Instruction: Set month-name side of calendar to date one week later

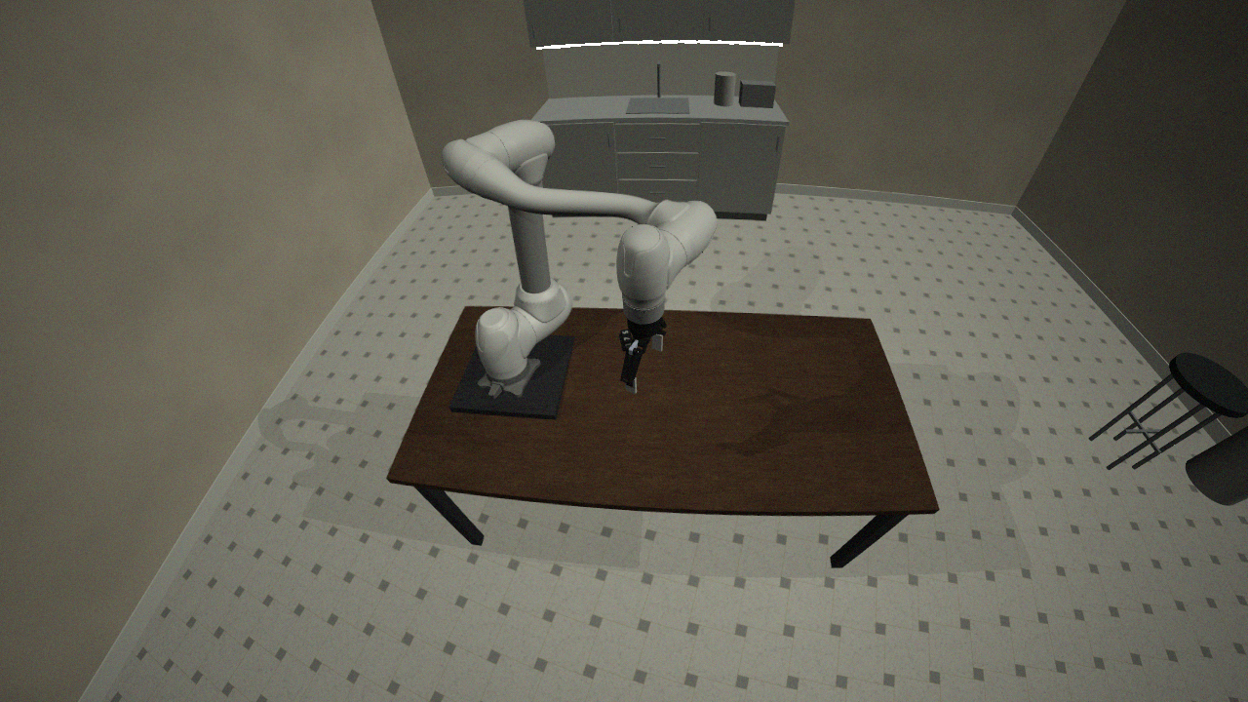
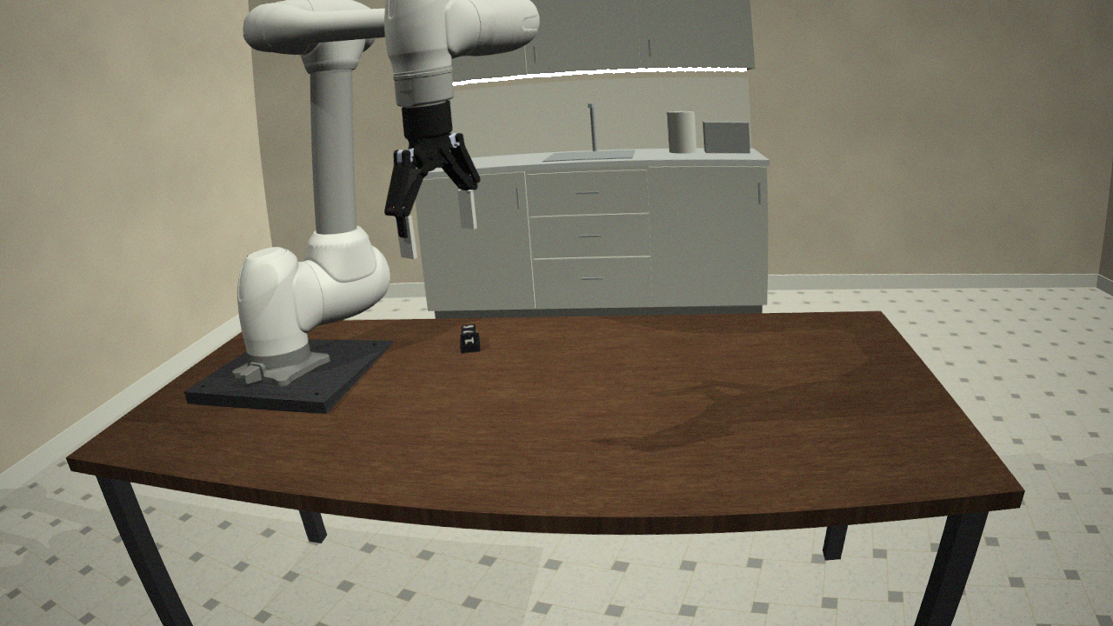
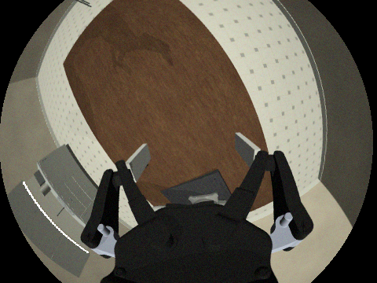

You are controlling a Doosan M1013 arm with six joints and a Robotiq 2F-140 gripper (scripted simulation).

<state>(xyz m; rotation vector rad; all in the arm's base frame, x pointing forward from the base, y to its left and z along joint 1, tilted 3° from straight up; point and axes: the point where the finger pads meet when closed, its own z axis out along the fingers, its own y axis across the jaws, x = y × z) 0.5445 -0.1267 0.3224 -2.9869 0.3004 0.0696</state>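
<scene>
Now: the dark tray 380 mm to the left of my hand, 340 mm below it and 180 mm behind it.
</scene>
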